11 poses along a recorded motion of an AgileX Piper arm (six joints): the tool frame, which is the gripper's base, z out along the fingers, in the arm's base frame.
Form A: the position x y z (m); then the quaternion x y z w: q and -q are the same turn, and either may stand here.
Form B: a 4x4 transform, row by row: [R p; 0 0 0 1], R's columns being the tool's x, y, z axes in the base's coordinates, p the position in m. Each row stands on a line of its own. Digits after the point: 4 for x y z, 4 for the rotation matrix.
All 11 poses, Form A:
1: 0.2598, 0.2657, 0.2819, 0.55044, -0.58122, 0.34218, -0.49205
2: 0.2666, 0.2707, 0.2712, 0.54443, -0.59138, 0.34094, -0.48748
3: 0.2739, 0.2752, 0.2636, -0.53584, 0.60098, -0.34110, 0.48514
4: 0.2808, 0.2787, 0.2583, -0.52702, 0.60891, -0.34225, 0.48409
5: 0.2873, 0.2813, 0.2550, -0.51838, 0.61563, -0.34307, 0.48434
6: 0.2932, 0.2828, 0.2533, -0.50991, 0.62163, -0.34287, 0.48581
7: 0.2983, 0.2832, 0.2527, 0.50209, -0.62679, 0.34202, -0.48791
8: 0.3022, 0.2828, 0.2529, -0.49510, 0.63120, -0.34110, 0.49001
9: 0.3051, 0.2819, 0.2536, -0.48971, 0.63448, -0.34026, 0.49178
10: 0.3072, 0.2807, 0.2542, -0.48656, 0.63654, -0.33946, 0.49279
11: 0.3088, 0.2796, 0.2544, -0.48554, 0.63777, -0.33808, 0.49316
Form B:
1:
0.0902, -0.3031, 0.9487, 0.2598
-0.9766, 0.1599, 0.1439, 0.2657
-0.1953, -0.9395, -0.2816, 0.2819
0, 0, 0, 1

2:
0.0681, -0.3115, 0.9478, 0.2666
-0.9763, 0.1747, 0.1275, 0.2707
-0.2053, -0.9340, -0.2923, 0.2712
0, 0, 0, 1

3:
0.0450, -0.3131, 0.9487, 0.2739
-0.9750, 0.1931, 0.1099, 0.2752
-0.2176, -0.9299, -0.2966, 0.2636
0, 0, 0, 1

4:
0.0242, -0.3105, 0.9503, 0.2808
-0.9732, 0.2102, 0.0935, 0.2787
-0.2288, -0.9270, -0.2970, 0.2583
0, 0, 0, 1

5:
0.0066, -0.3059, 0.9520, 0.2873
-0.9706, 0.2272, 0.0797, 0.2813
-0.2407, -0.9246, -0.2954, 0.2550
0, 0, 0, 1

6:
-0.0080, -0.3008, 0.9537, 0.2932
-0.9671, 0.2449, 0.0692, 0.2828
-0.2543, -0.9217, -0.2929, 0.2533
0, 0, 0, 1

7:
-0.0197, -0.2957, 0.9551, 0.2983
-0.9632, 0.2619, 0.0612, 0.2832
-0.2682, -0.9187, -0.2899, 0.2527
0, 0, 0, 1

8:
-0.0295, -0.2907, 0.9563, 0.3022
-0.9593, 0.2771, 0.0546, 0.2828
-0.2808, -0.9158, -0.2871, 0.2529
0, 0, 0, 1

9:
-0.0367, -0.2868, 0.9573, 0.3051
-0.9561, 0.2888, 0.0499, 0.2819
-0.2908, -0.9134, -0.2848, 0.2536
0, 0, 0, 1

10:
-0.0408, -0.2849, 0.9577, 0.3072
-0.9540, 0.2961, 0.0474, 0.2807
-0.2970, -0.9117, -0.2838, 0.2542
0, 0, 0, 1

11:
-0.0421, -0.2859, 0.9573, 0.3088
-0.9528, 0.2999, 0.0477, 0.2796
-0.3007, -0.9101, -0.2850, 0.2544
0, 0, 0, 1

